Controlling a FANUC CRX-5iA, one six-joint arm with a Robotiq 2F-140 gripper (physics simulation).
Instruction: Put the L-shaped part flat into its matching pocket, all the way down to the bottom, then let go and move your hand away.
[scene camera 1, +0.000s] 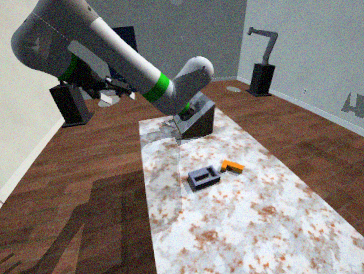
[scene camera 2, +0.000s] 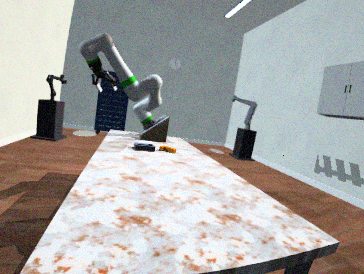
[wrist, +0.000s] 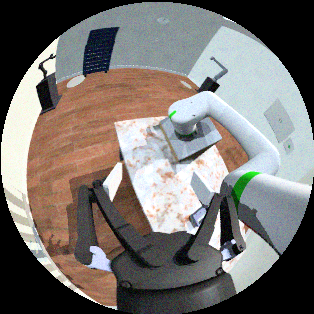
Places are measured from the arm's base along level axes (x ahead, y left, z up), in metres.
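Where they show: gripper, between the fingertips: (scene camera 1: 122, 99) (scene camera 2: 108, 90) (wrist: 157, 174); arm's base, origin of its link: (scene camera 1: 188, 113) (scene camera 2: 150, 125) (wrist: 185, 130).
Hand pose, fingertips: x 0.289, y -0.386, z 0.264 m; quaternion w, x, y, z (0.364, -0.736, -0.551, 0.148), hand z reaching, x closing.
Note:
Each offset is from my fingertips to the centre of the thing. Level surfaces: height alone.
The orange L-shaped part {dx +0.223, dy +0.522, dz -0.369 m} (scene camera 1: 234, 167) (scene camera 2: 168, 149) lies on the table right beside the pocket block, outside it; it cannot be made out in the wrist view. The grey-blue block {dx +0.245, dy +0.352, dz -0.366 m} (scene camera 1: 205, 184) (scene camera 2: 144, 147) (wrist: 198, 217) sits on the table with its pocket facing up. No part shows in the pocket in scene camera 1. My gripper (scene camera 1: 120, 96) (scene camera 2: 107, 89) (wrist: 157, 174) is open with its fingers wide apart and empty. It hangs high up, off the left side of the table near the arm's base, well away from the part and the block.
The marbled table {dz -0.384 m} (scene camera 1: 220, 230) (scene camera 2: 175, 195) (wrist: 167, 196) carries my arm's wedge-shaped base (scene camera 1: 203, 122) (scene camera 2: 159, 131) (wrist: 202, 146) at its far end, behind the block. Two other small arms stand on black pedestals (scene camera 1: 263, 80) (scene camera 2: 50, 118) (wrist: 48, 93) on the floor. A dark blue rack stands behind.

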